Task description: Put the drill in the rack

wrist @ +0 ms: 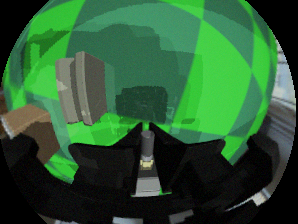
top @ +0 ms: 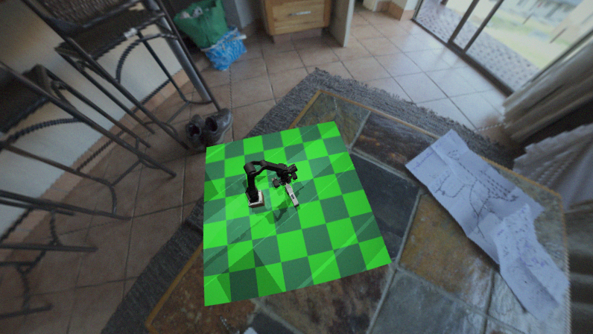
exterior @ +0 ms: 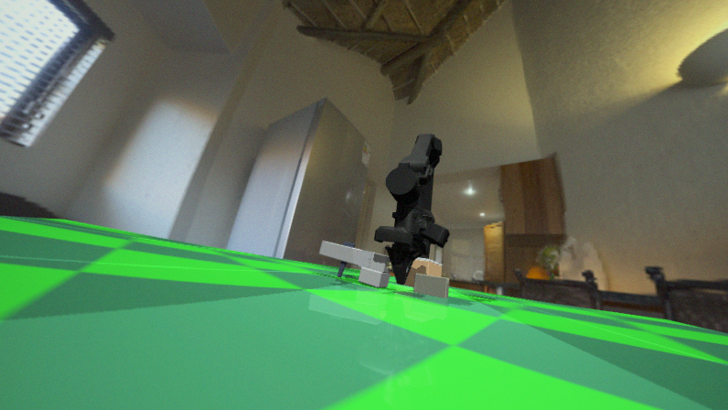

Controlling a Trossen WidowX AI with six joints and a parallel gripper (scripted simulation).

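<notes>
Right now my gripper tip is 50 mm to the left of the drill, 40 mm below it and 10 mm short of it. The rest, counted from my gripper tip: long grey holder (120 mm to the right, 30 mm ahead, 30 mm above); dark key (140 mm to the right, 40 mm ahead, 40 mm above); small grey rack block (90 mm behind, 30 mm to the left).
</notes>
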